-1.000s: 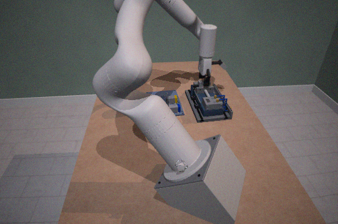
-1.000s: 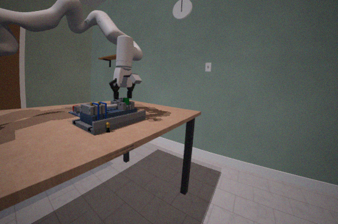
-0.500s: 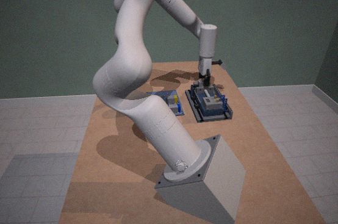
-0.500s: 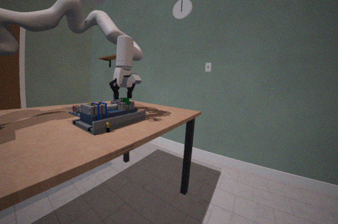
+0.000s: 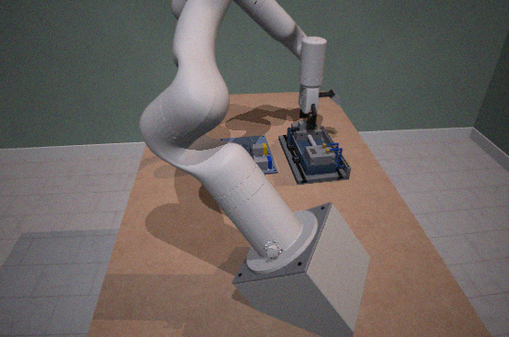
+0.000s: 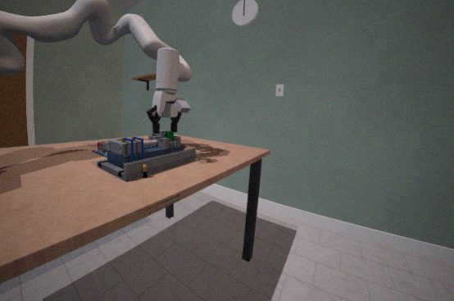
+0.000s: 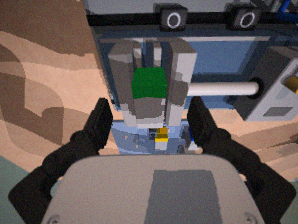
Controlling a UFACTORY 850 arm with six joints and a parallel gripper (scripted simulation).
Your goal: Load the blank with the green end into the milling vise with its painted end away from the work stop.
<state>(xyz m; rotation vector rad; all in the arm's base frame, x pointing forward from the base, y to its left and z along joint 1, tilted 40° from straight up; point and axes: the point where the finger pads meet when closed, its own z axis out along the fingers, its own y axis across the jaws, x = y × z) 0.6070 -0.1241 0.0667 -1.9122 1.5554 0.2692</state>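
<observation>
My gripper is now 2 cm above the green-ended blank. From my hand the other things lie so: blue-ended blank (17 cm behind, 15 cm to the left, 9 cm below); then yellow-ended blank (18 cm to the left, 9 cm below, 8 cm behind); then pale rod (8 cm behind, 4 cm below, 2 cm to the right).
</observation>
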